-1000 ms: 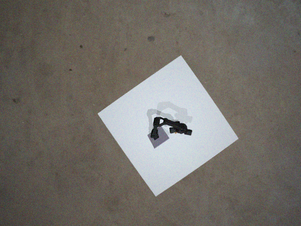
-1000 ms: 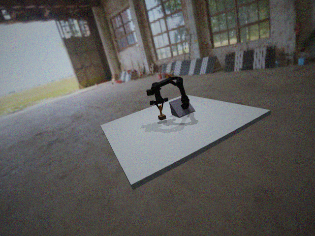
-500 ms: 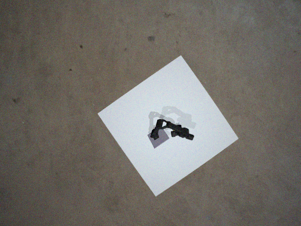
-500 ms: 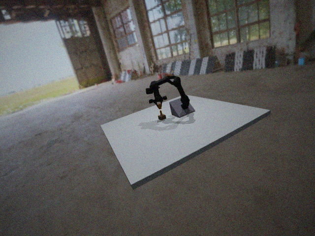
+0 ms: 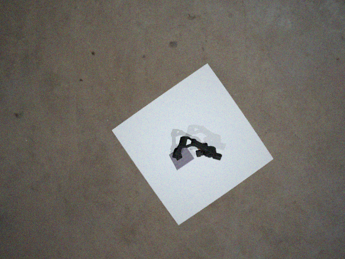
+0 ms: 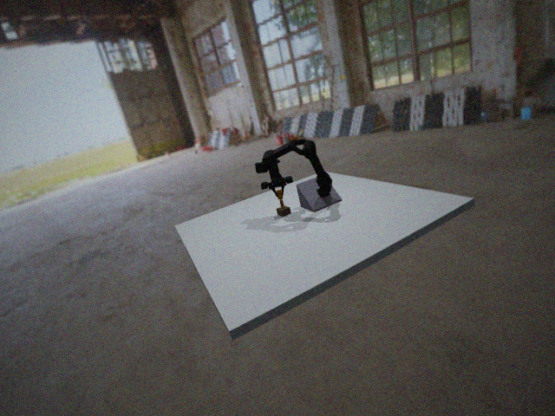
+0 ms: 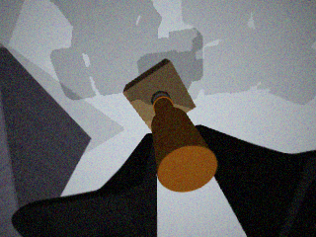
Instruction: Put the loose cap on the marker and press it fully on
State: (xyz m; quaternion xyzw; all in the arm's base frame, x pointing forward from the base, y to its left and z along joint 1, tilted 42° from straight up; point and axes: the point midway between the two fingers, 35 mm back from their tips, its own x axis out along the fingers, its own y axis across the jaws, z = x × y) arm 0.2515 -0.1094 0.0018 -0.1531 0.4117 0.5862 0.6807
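Right now the holder block is 100 mm below my gripper tip. The rest, counted from my gripper tip: orange cap (10 mm above).
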